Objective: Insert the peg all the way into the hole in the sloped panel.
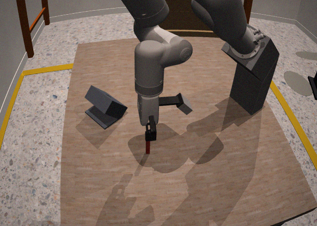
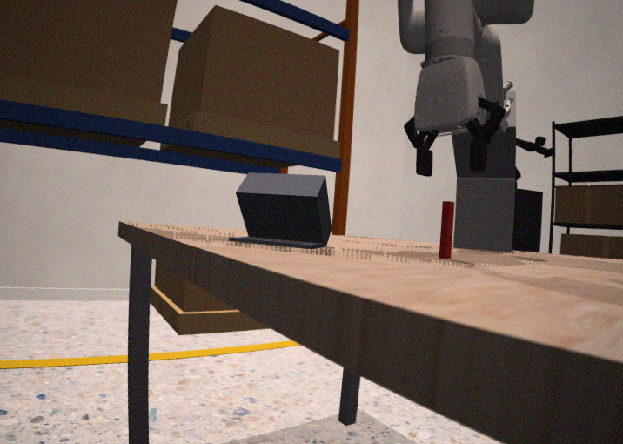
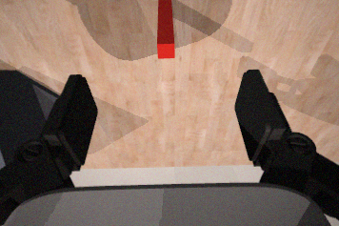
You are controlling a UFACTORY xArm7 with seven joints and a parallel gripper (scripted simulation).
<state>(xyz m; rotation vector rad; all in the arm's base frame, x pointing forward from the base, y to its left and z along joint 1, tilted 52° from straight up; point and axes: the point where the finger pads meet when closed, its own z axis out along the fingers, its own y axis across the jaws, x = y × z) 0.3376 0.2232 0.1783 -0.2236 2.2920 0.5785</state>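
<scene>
Now: the red peg 9 cm below my hand.
</scene>
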